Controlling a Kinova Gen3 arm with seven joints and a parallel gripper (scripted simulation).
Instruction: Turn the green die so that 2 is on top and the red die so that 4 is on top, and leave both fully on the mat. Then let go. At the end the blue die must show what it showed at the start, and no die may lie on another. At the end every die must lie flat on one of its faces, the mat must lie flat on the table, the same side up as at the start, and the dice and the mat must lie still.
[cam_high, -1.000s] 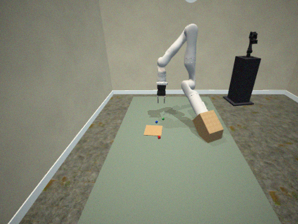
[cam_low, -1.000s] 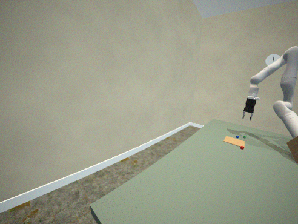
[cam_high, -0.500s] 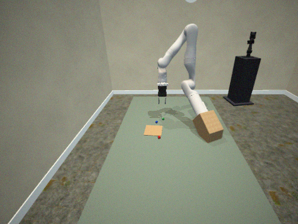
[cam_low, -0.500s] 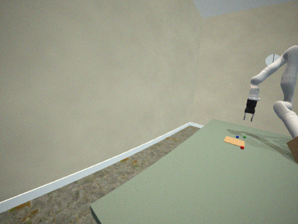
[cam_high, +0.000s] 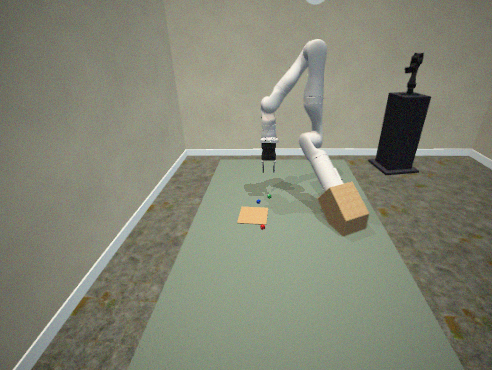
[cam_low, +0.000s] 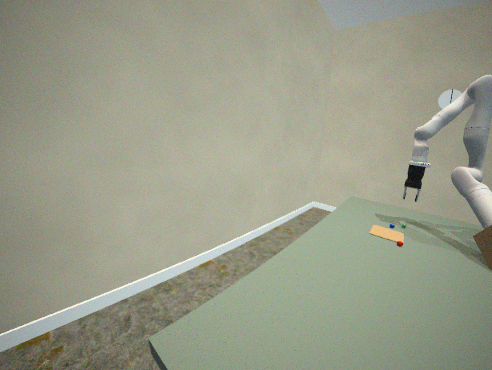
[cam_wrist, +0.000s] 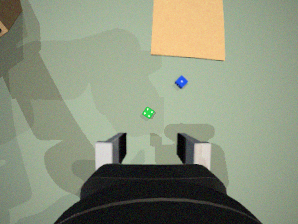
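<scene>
Right now my hand is 3 cm to the right of the green die and 15 cm above it. From my hand the other things lie so: red die (8 cm ahead, 30 cm to the left, 15 cm below); then tan mat (11 cm ahead, 19 cm to the left, 16 cm below); then blue die (7 cm ahead, 8 cm to the left, 15 cm below).
</scene>
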